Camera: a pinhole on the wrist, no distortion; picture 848 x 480 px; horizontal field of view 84.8 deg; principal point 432.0 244.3 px. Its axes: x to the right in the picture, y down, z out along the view. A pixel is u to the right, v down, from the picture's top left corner.
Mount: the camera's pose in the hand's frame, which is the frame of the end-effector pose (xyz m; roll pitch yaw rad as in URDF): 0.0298 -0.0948 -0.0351 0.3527 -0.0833 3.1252
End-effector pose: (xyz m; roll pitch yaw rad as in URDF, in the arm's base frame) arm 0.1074 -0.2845 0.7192 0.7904 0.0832 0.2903
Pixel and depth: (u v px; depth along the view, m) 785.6 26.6 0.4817
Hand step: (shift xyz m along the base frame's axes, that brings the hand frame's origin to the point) -0.2312 -0.1299 0.4876
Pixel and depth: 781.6 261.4 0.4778
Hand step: -0.1678 -0.3389 0.3796
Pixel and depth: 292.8 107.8 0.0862
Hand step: 0.0746 -0.0341 -0.0105
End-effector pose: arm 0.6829 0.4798 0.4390 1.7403 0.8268 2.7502
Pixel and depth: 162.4 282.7 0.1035
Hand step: 0.0090 0.0474 -0.1248
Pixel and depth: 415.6 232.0 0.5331
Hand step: 0.1045 0.4627 -0.0528
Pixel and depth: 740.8 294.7 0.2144
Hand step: 0.1743 0.1182 0.0209
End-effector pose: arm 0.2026 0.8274 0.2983 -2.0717 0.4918 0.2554
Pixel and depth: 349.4 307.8 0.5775
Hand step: -0.0839 0.4388 -0.3291
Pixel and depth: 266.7 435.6 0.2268
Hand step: 0.0516 0.2495 -0.0655
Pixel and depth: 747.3 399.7 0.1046
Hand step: -0.0374 0.1083 0.0508
